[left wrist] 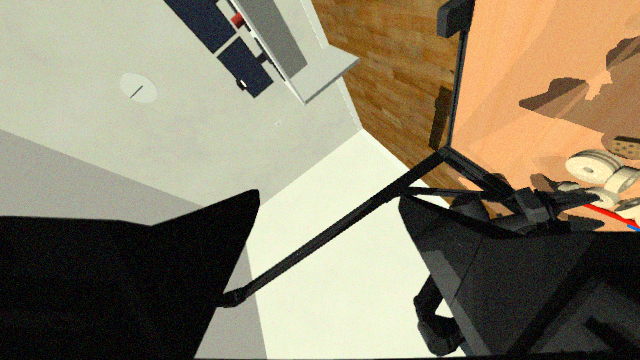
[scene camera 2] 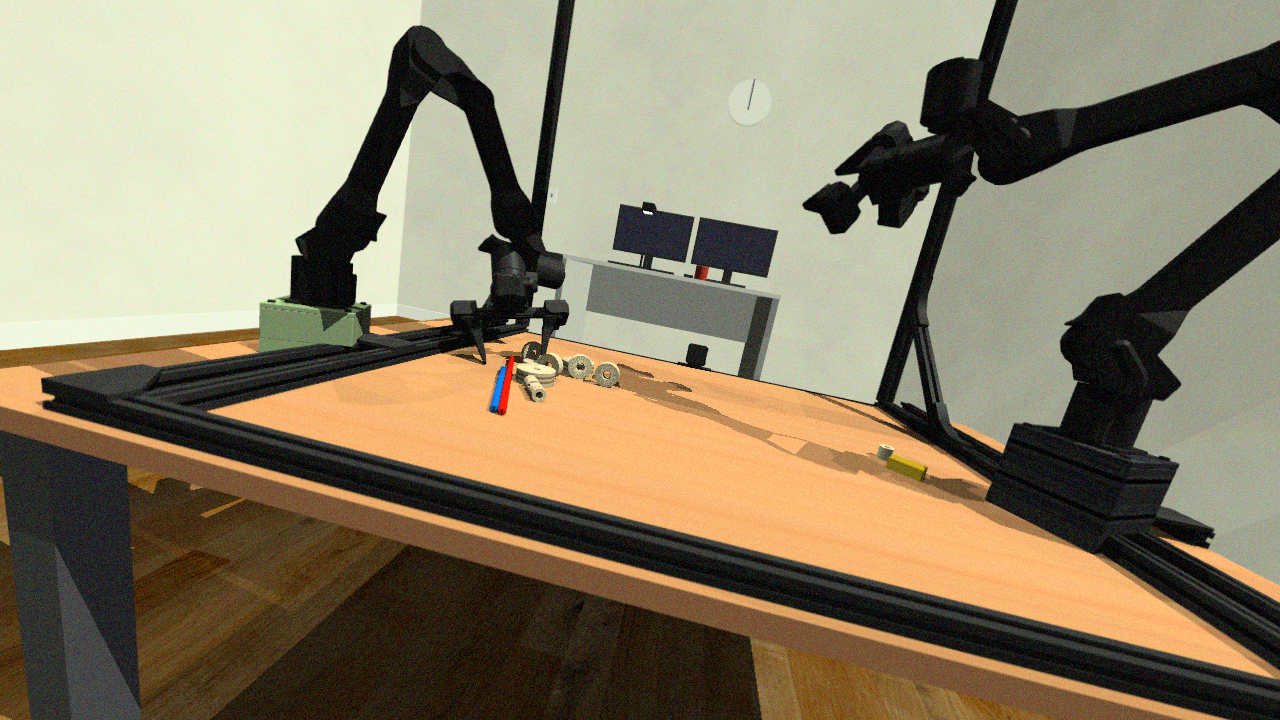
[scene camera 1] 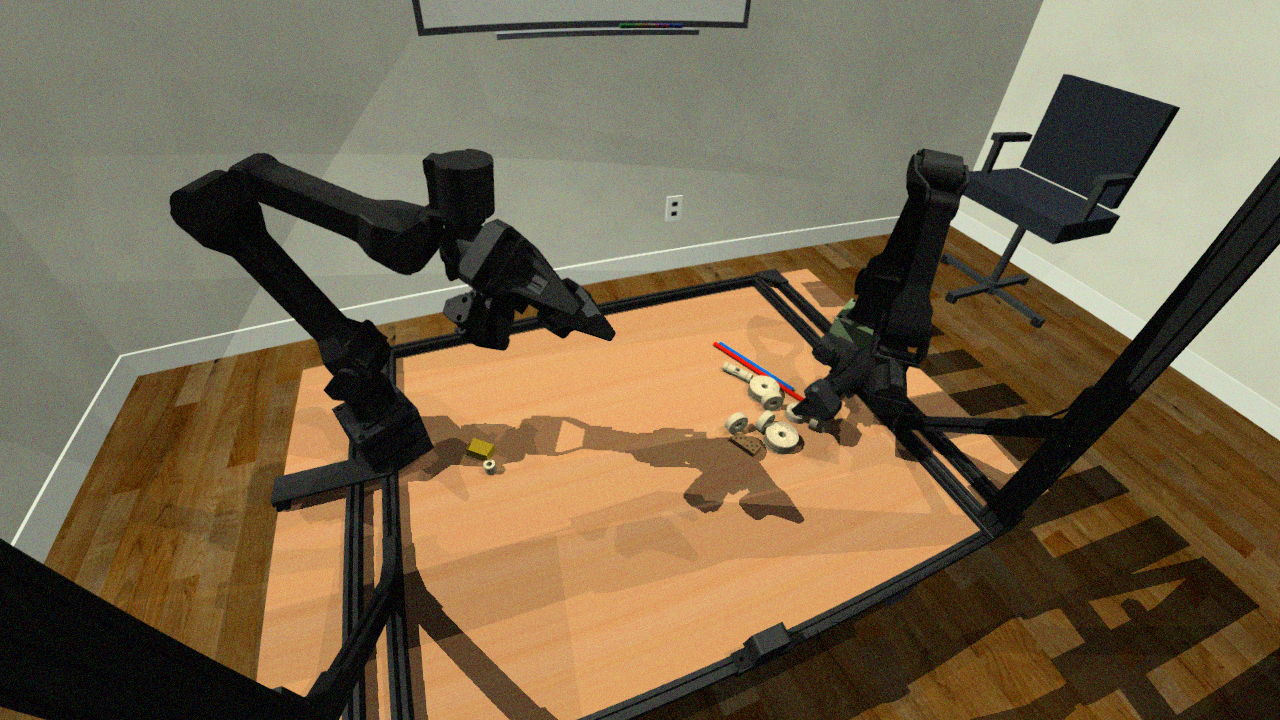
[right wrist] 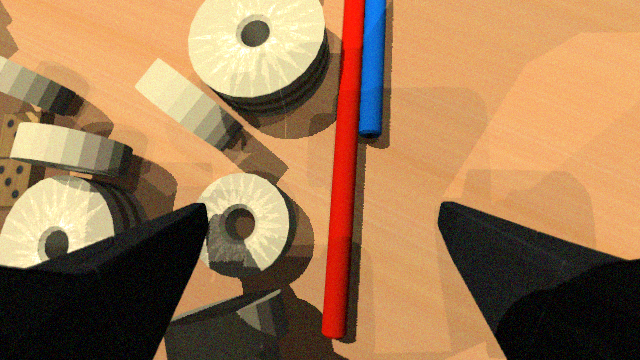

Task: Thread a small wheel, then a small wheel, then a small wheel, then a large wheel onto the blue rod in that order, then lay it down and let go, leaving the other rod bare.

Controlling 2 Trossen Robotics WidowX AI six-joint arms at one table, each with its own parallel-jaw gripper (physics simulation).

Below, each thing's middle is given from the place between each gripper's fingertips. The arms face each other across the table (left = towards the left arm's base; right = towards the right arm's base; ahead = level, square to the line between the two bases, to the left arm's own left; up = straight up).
Labels:
Right now the blue rod [right wrist: 371, 101] is 390 mm to the right of my left hand, 370 mm below it and 240 mm ahead of it.
I see the blue rod 120 mm ahead of my right hand and 40 mm to the left of it.

